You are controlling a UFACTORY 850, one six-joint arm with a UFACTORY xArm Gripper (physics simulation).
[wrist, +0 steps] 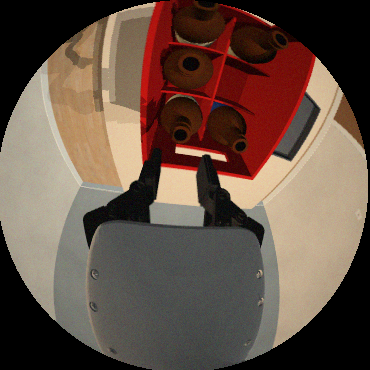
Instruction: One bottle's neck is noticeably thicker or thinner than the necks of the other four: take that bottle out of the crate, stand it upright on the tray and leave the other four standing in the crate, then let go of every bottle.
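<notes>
The red crate (286,85) holds five brown bottles: one far left (199,27), one far right (250,44), one middle left (175,70), one near left (175,112) and one near right (224,122). The middle right compartment holds no bottle. The far left bottle's mouth is cut off by the view's edge. The tilted views do not let me tell which neck differs. My gripper (179,161) is partly open and empty, with its fingertips at the crate's near rim, below the near left bottle in the view. A dark-rimmed grey tray (295,131) shows partly, right of the crate.
The crate stands on a beige table top (125,160). Its near wall has a handle slot, and thin red dividers separate the compartments. A grey-brown patch (131,62) lies left of the crate, with a wood-coloured surface (80,115) beyond it.
</notes>
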